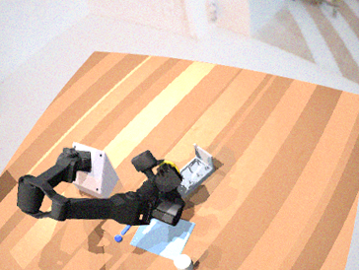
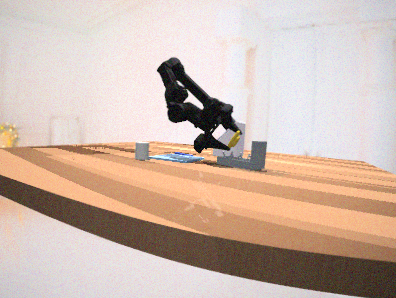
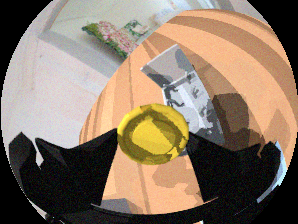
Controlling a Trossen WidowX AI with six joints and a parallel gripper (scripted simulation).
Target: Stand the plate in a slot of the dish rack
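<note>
The grey dish rack is 50 mm ahead of my gripper tip, 20 mm to the left of it and 50 mm below it. The rest, counted from my gripper tip: yellow plate (10 mm to the right); then light blue mat (20 mm ahead, 180 mm to the right, 70 mm below); then blue spoon (100 mm behind, 210 mm to the right, 70 mm below).
</note>
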